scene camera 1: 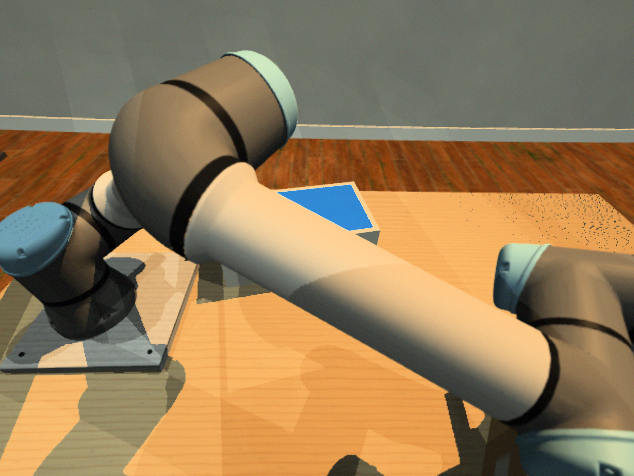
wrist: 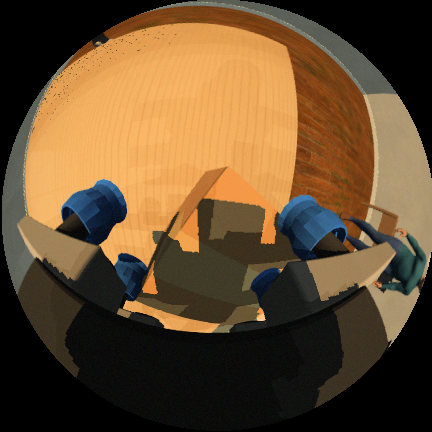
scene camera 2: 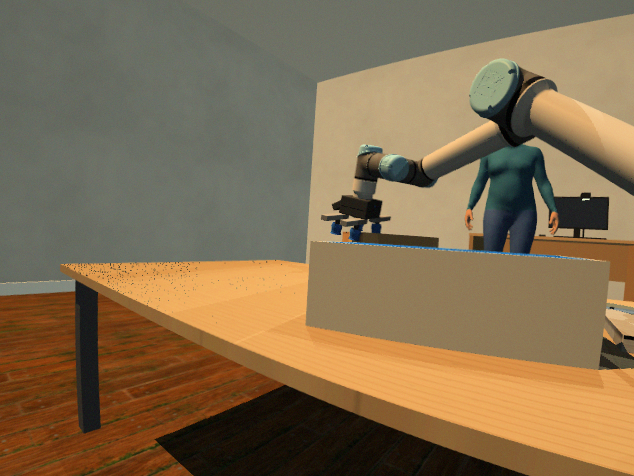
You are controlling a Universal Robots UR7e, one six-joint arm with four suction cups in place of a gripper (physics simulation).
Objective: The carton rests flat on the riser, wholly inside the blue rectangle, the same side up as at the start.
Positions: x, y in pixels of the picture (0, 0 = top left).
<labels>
riser: scene camera 1 341, 203; scene camera 2 550, 309; not seen in the wrist view (hidden by my arm)
</labels>
